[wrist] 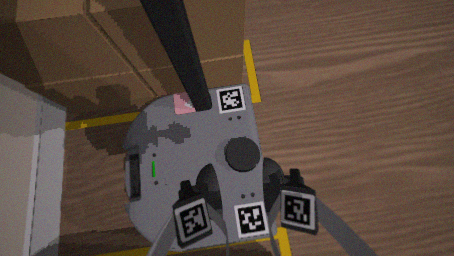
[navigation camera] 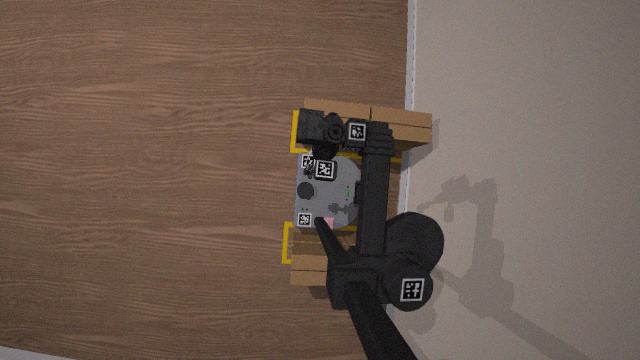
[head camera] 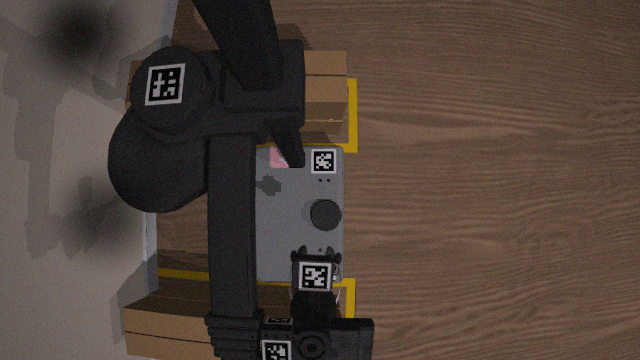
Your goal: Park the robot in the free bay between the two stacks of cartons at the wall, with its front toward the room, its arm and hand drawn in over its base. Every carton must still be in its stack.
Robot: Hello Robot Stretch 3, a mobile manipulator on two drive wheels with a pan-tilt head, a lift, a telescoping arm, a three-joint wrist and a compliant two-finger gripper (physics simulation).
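Seen in the pictures: gripper, fingertip midpoint: (wrist: 239, 179) (head camera: 316, 252); robot's base, origin of the base link: (wrist: 239, 163) (navigation camera: 304, 188) (head camera: 323, 215).
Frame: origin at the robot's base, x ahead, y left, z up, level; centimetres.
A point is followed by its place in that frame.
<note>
The robot's grey base (head camera: 280, 220) @[x -10.6, y -1.3, z 16.0 cm] (navigation camera: 330, 185) @[x -10.8, y -3.0, z 16.0 cm] (wrist: 195, 135) @[x -9.3, y 5.9, z 16.0 cm] stands between two carton stacks. Its straight edge with the round dark disc faces the room, its rounded end the wall. One stack (head camera: 325, 65) @[x 0.0, y 31.1, z 36.0 cm] (navigation camera: 310, 277) @[x -3.0, y 31.6, z 36.0 cm] (wrist: 200, 70) is partly hidden by the mast. The other stack (head camera: 160, 320) (navigation camera: 337, 107) is partly covered by the arm (head camera: 232, 225) @[x -10.0, y -1.0, z 81.6 cm] (navigation camera: 374, 200) @[x -10.1, y -2.2, z 81.6 cm]. Visible cartons sit stacked. The arm looks short; its wrist end appears over the second stack from above. My gripper (head camera: 316, 253) @[x -1.8, y -6.4, z 46.6 cm] (wrist: 239, 179) @[x -1.8, y -6.4, z 46.6 cm] is open and empty, above the base's disc-side corner.
Yellow floor lines (head camera: 353, 115) @[x 8.5, y 28.1, z 0.1 cm] (navigation camera: 286, 245) @[x 7.6, y 29.7, z 0.1 cm] (wrist: 252, 75) @[x 8.5, y 26.4, z 0.1 cm] run along both sides of the base, close to it, and their room-side ends reach slightly past its straight edge. The wall (head camera: 75, 175) @[x -51.6, y 6.9, z 49.0 cm] (navigation camera: 525, 100) @[x -52.1, y -29.4, z 74.7 cm] with its pale baseboard (head camera: 150, 235) @[x -50.5, y -7.0, z 5.4 cm] (navigation camera: 411, 75) @[x -51.2, y -63.4, z 7.1 cm] is behind the rounded end, a floor strip apart.
</note>
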